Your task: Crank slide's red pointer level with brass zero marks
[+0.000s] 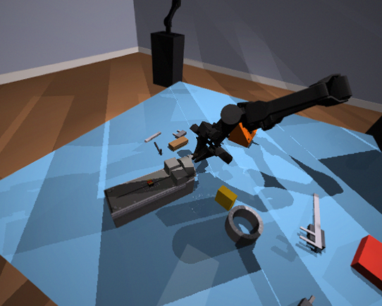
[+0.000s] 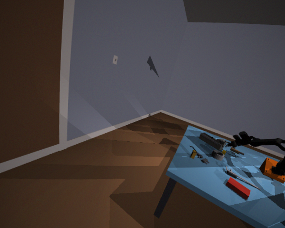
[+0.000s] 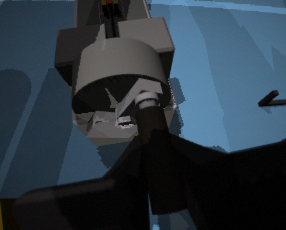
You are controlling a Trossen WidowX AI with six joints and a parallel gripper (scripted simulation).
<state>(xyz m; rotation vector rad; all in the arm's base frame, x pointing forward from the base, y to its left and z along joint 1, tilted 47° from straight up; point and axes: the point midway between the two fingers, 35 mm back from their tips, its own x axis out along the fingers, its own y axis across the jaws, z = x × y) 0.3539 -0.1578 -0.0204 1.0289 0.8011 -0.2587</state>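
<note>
Right now my gripper tip is 30 mm below the dark crank handle, 10 mm to the right of it and 10 mm past it. The rest, counted from my gripper tip: yellow block (140 mm to the left, 60 mm below, 50 mm ahead); red pointer (150 mm ahead, 80 mm to the right, 10 mm below); brown block (140 mm behind, 130 mm to the right, 80 mm below).
</note>
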